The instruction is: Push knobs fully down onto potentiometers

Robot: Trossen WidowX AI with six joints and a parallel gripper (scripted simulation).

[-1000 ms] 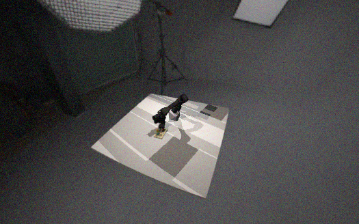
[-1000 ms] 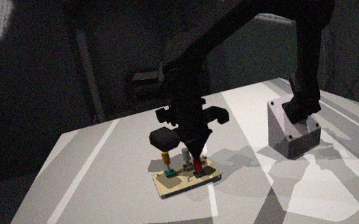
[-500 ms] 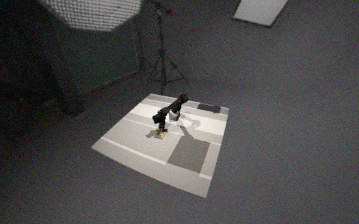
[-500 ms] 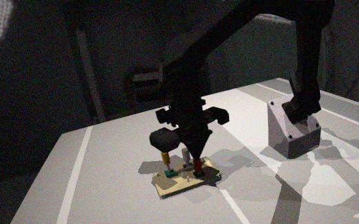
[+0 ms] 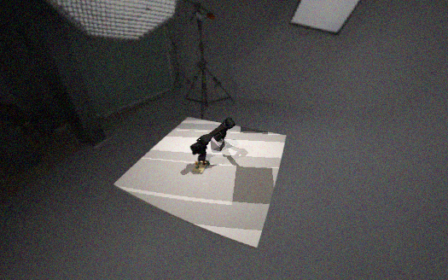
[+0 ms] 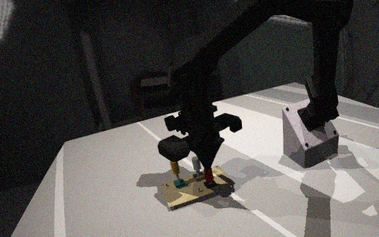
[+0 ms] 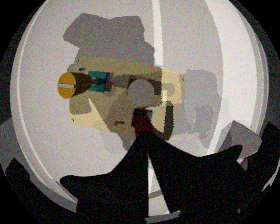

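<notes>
Now: gripper tip 1 cm above the red knob. From my gripper tip the other things lie so: yellow knob (7 cm ahead, 3 cm to the right, 1 cm above).
</notes>
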